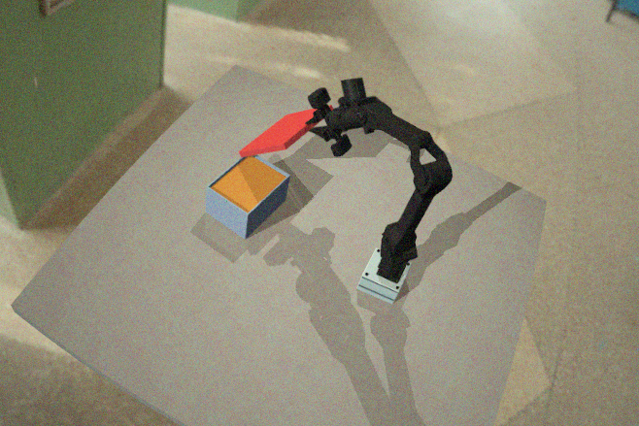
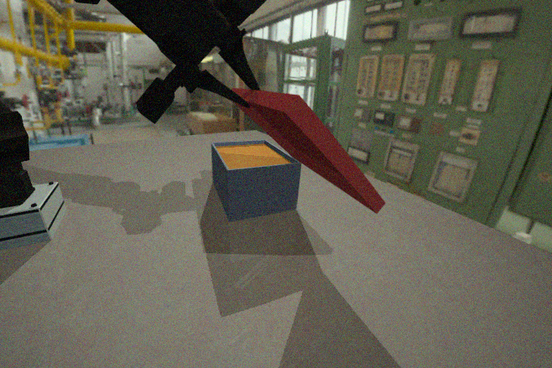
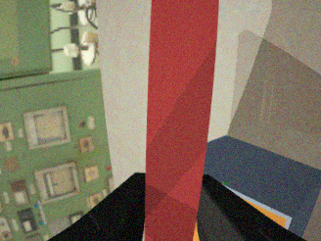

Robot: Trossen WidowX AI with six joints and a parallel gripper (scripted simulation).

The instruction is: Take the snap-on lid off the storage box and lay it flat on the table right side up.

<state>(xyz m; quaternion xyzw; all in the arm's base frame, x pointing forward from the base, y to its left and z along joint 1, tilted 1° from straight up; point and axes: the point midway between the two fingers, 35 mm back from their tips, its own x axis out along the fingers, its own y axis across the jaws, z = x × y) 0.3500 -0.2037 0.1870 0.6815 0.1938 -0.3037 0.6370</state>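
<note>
Right now my gripper tip is 60 mm short of the red lid, 10 mm to the left of it and 50 mm above it. Round my gripper tip: blue storage box: 80 mm ahead, 170 mm to the left, 180 mm below.
</note>
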